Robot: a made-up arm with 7 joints.
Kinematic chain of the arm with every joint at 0, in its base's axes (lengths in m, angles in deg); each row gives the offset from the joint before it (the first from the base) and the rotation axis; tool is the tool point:
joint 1: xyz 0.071 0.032 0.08 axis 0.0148 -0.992 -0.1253
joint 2: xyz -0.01 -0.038 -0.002 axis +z
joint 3: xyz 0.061 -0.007 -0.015 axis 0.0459 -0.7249 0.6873
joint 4: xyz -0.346 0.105 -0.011 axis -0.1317 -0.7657 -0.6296
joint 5: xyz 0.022 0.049 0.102 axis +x
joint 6: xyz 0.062 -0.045 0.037 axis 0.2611 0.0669 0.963
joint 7: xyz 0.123 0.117 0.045 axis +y
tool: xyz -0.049 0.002 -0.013
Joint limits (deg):
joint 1: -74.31..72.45
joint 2: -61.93..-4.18
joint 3: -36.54..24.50
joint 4: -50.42..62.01
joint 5: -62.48..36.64
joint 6: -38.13..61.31
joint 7: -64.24..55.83
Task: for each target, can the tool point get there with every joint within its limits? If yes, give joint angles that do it. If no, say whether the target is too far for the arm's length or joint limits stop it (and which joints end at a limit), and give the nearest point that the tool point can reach.
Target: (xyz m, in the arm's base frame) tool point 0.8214 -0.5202 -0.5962
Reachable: no: too far | nearest point 0.3165 0.0374 -0.1058 | short by 0.898 m
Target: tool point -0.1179 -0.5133 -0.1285
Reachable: no: joint limits stop it (at a limit: joint 2, joint 3, joint 4, joint 5, joint 6, joint 7) | nearest point -0.1973 -0.0119 -0.1161 | short by 0.508 m
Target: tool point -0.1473 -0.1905 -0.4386
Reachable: no: joint limits stop it (at a limit: joint 1, joint 2, joint 3, joint 4, joint 5, joint 6, joint 7) | nearest point -0.1855 0.0138 -0.2481 | short by 0.282 m
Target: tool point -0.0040 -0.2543 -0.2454
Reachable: no: joint limits stop it (at a limit: joint 1, joint 2, joint 3, joint 4, joint 5, joint 6, joint 7) | nearest point -0.1490 -0.0043 -0.1703 | short by 0.299 m
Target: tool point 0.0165 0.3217 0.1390
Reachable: yes | joints 19.36 -45.18 16.63 1.50 -22.30 25.12 14.76
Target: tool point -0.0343 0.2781 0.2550
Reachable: yes | joints 41.88 -53.15 -0.83 5.51 22.77 35.13 12.39
